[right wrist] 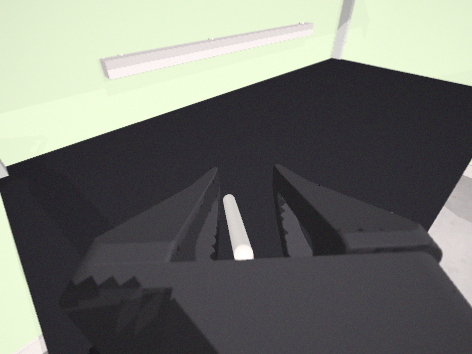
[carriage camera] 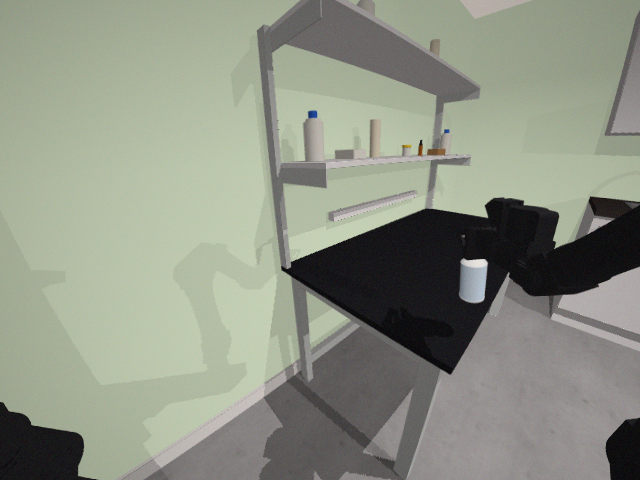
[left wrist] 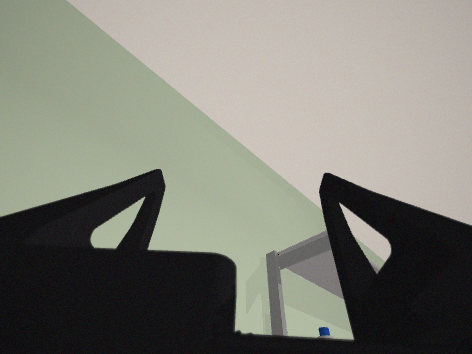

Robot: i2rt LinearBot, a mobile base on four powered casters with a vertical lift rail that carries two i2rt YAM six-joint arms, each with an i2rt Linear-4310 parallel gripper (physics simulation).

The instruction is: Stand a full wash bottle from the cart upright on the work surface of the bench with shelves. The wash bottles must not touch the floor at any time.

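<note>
A wash bottle with a pale blue body and white top hangs upright below my right gripper, which is shut on it near the top. Its thin white spout shows between the fingers in the right wrist view. In the carriage view the bottle is in front of the black work surface, near its front edge. The arm's shadow falls apart from the bottle, which looks raised; the gap is hard to judge. My left gripper is open and empty, pointing at wall and ceiling. The cart does not show.
Above the bench, a lower shelf holds blue-capped bottles, a beaker-like cylinder and small boxes. An upper shelf overhangs it. A pale rail is on the wall. Another white-fronted unit stands at the right.
</note>
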